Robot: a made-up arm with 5 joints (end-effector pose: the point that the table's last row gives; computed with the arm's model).
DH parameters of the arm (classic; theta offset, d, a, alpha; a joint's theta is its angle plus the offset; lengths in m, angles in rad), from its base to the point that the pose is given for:
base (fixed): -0.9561 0 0.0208 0
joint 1: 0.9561 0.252 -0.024 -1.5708
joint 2: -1.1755 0 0.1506 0
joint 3: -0.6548 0 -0.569 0
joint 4: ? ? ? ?
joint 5: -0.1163 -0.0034 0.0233 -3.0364
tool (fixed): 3.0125 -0.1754 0 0
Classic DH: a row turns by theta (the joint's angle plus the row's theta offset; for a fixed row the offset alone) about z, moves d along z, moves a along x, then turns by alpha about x.
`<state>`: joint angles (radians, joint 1 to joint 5).
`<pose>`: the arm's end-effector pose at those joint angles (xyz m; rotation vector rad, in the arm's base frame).
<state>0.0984 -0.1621 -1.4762 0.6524 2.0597</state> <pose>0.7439 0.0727 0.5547 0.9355 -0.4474 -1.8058</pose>
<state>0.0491 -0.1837 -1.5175 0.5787 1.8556</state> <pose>0.7313 0.0334 0.6097 0.9590 -0.6515 -1.6313</pose>
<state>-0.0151 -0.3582 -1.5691 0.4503 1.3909</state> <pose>0.6344 -0.0205 0.7805 0.9297 -1.1581 -1.1946</pose>
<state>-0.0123 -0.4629 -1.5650 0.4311 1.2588</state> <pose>0.5762 -0.0214 0.8440 0.9112 -1.3113 -1.0542</pose>
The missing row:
joint 4: -1.3113 -0.011 -0.09 1.5708
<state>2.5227 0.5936 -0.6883 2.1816 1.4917</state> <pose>-0.0882 0.0442 -0.1731 -2.0304 -0.9772 0.5854</pose>
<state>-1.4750 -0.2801 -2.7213 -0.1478 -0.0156</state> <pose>-0.0340 0.1243 1.1371 2.0565 2.2581 0.0961</pose>
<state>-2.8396 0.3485 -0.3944 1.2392 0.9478</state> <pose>-0.0972 -0.0445 -0.2993 -1.2625 -1.0223 2.0991</pose>
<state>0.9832 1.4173 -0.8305 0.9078 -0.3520</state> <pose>-0.0813 -0.2256 -0.4132 -0.5675 1.4461 1.1375</pose>
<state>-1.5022 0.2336 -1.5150 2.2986 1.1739</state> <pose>0.0479 -0.5365 0.2137 0.1686 1.4604 -2.3036</pose>
